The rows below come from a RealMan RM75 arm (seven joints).
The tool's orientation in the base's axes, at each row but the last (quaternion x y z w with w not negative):
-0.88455, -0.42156, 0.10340, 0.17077
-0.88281, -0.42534, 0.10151, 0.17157
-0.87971, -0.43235, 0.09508, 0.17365
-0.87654, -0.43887, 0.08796, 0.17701
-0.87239, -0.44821, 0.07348, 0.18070
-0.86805, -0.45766, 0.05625, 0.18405
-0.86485, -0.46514, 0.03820, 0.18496
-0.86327, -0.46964, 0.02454, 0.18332
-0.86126, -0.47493, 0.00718, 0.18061
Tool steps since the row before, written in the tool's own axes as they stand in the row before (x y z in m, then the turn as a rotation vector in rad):
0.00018, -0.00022, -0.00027, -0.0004, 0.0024, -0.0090
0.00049, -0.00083, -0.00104, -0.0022, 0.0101, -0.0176
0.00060, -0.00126, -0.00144, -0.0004, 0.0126, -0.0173
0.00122, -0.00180, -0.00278, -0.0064, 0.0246, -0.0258
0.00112, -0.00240, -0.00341, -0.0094, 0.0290, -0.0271
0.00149, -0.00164, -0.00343, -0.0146, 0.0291, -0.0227
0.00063, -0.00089, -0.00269, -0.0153, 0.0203, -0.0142
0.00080, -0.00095, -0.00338, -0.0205, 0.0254, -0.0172
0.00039, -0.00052, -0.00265, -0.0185, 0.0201, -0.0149
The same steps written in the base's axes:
0.00004, 0.00021, 0.00033, 0.0044, -0.0037, 0.0074
0.00005, 0.00064, 0.00126, 0.0116, -0.0114, 0.0123
-0.00009, 0.00087, 0.00181, 0.0144, -0.0113, 0.0111
0.00026, 0.00132, 0.00326, 0.0223, -0.0247, 0.0142
-0.00017, 0.00133, 0.00410, 0.0243, -0.0298, 0.0137
0.00050, 0.00114, 0.00389, 0.0202, -0.0329, 0.0092
0.00029, 0.00019, 0.00288, 0.0108, -0.0267, 0.0043
0.00041, 0.00013, 0.00358, 0.0126, -0.0343, 0.0047
0.00028, -0.00023, 0.00270, 0.0090, -0.0294, 0.0046

